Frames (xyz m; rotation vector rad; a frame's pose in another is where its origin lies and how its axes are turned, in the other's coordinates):
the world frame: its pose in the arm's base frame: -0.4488 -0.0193 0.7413 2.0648 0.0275 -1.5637
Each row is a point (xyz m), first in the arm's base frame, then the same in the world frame.
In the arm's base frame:
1: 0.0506 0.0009 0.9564
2: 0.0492 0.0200 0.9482
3: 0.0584 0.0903 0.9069
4: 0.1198 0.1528 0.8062
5: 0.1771 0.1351 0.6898
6: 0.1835 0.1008 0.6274
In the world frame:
1: -0.0367 0.2358 -0.4890
2: -0.0355 0.2158 -0.4945
3: -0.0166 0.1422 -0.5255
4: 0.0748 0.0685 -0.5889
5: 0.2031 0.0554 -0.6115
6: 0.2715 0.0614 -0.5914

